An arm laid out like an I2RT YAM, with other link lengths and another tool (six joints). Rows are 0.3 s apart.
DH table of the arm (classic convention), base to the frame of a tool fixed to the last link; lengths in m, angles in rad. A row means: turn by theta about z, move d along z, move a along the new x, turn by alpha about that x. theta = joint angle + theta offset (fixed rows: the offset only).
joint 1: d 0.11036  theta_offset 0  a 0.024  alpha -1.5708
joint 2: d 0  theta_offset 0  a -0.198  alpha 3.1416
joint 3: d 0  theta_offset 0.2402  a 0.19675  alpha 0
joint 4: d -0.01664  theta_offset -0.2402  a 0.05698  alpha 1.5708
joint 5: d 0.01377  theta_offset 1.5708  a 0  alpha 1.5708
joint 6: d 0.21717  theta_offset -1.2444  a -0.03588  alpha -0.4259
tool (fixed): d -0.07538  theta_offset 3.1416  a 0  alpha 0
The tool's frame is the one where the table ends.
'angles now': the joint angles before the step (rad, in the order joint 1, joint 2, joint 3, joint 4, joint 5, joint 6). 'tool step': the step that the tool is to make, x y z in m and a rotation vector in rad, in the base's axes. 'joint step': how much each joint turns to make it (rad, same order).
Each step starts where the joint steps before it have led.
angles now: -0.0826, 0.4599, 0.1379, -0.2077, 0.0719, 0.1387
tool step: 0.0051, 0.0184, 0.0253, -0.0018, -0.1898, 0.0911
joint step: 0.0775, -0.1948, -0.0528, 0.0477, -0.0153, 0.0001
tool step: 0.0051, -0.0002, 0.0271, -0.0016, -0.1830, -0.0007
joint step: -0.0005, -0.1843, -0.0424, 0.0412, 0.0003, -0.0006
